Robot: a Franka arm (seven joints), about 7 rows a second.
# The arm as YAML. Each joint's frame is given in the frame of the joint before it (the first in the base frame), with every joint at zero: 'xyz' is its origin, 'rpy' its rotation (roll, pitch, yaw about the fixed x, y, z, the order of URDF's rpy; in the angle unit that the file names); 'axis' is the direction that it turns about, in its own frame. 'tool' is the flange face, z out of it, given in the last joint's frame.
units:
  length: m
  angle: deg
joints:
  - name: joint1
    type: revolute
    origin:
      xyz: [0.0, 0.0, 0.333]
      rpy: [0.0, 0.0, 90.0]
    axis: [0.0, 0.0, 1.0]
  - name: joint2
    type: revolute
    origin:
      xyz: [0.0, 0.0, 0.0]
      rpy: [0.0, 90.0, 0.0]
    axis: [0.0, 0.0, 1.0]
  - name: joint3
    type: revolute
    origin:
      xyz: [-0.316, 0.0, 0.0]
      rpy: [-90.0, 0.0, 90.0]
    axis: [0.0, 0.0, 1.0]
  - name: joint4
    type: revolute
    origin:
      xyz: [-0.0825, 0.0, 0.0]
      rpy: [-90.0, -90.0, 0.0]
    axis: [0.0, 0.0, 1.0]
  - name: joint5
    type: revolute
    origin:
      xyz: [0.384, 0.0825, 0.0]
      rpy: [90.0, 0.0, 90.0]
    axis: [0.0, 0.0, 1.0]
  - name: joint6
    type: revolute
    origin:
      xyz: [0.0, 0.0, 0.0]
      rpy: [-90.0, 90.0, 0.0]
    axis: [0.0, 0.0, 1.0]
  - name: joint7
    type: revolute
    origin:
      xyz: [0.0, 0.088, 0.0]
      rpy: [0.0, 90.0, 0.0]
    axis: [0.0, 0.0, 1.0]
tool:
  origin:
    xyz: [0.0, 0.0, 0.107]
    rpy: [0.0, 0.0, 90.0]
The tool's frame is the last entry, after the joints.
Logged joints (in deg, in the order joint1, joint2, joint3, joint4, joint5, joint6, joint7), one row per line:
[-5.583, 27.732, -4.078, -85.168, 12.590, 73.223, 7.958]
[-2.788, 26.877, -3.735, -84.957, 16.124, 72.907, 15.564]
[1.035, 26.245, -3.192, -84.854, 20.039, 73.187, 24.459]
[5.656, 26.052, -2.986, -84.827, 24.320, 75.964, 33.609]
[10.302, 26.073, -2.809, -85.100, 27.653, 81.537, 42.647]
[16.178, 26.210, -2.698, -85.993, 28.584, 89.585, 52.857]
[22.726, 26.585, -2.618, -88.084, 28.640, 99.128, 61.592]
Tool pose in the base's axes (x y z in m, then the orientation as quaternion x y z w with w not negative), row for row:
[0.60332, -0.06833, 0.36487, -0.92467, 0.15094, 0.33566, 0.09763]
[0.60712, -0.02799, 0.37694, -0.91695, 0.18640, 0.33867, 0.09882]
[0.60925, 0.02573, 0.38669, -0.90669, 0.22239, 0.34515, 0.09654]
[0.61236, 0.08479, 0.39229, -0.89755, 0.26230, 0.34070, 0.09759]
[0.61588, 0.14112, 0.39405, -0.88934, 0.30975, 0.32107, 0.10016]
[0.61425, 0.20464, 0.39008, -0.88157, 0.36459, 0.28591, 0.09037]
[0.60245, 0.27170, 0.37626, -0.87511, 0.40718, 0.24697, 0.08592]
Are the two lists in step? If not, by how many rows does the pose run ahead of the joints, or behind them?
They are in step.
